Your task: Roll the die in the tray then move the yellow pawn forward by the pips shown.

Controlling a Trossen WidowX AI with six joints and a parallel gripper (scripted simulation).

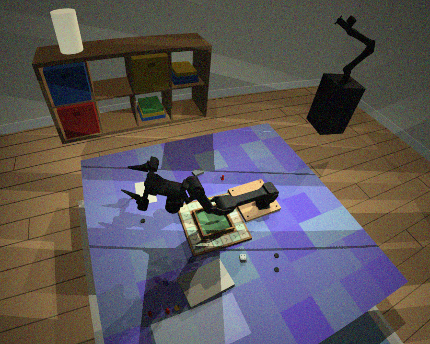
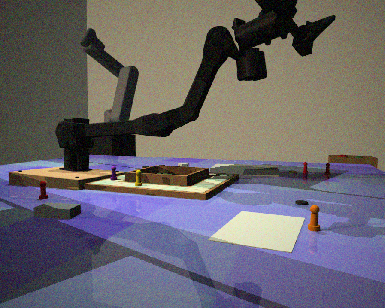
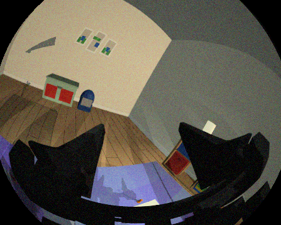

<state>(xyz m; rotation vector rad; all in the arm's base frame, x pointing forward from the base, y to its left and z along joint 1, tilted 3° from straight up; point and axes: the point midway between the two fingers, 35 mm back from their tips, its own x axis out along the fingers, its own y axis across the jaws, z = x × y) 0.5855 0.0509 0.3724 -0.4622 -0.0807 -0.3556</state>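
Now: the white die 440 mm behind my gripper tip, 200 mm to the left of it and 370 mm below it. Also, from my gripper tip: orange pawn: 20 mm ahead, 220 mm to the right, 360 mm below; white sheet: 50 mm behind, 250 mm to the right, 380 mm below; green-floored tray: 350 mm behind, 10 mm to the right, 370 mm below.
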